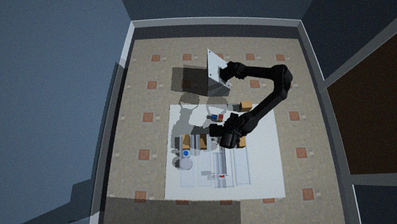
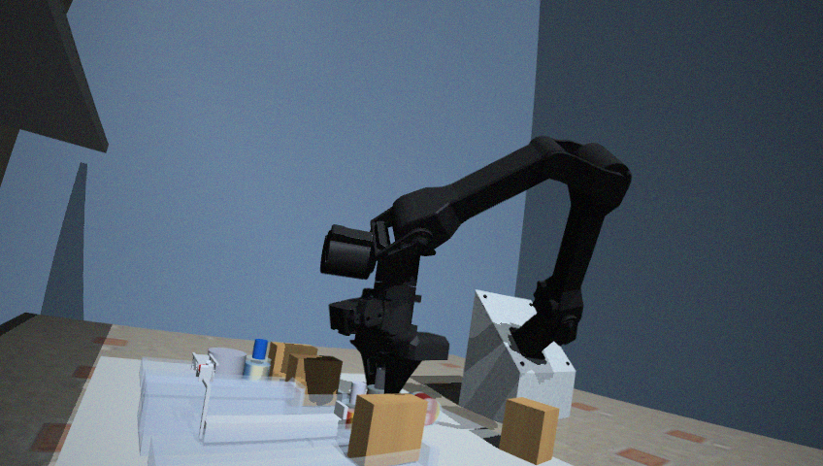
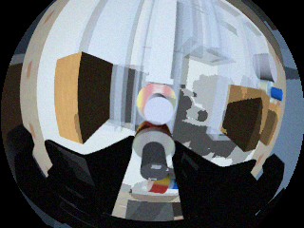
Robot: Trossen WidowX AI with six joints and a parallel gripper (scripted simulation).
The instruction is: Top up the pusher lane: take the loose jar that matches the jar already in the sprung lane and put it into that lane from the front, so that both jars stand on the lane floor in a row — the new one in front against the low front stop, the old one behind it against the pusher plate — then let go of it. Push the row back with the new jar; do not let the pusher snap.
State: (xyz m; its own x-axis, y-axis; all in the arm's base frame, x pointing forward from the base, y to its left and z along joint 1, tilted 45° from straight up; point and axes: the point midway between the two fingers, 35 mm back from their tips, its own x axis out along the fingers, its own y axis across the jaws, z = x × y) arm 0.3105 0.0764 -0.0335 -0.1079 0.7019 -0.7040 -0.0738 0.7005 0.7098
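The lane lies 17 cm ahead of my gripper tip, 3 cm below it and 1 cm to the right of it. The rest, counted from my gripper tip: grey cylinder (20 cm to the right, 17 cm ahead, 2 cm below).
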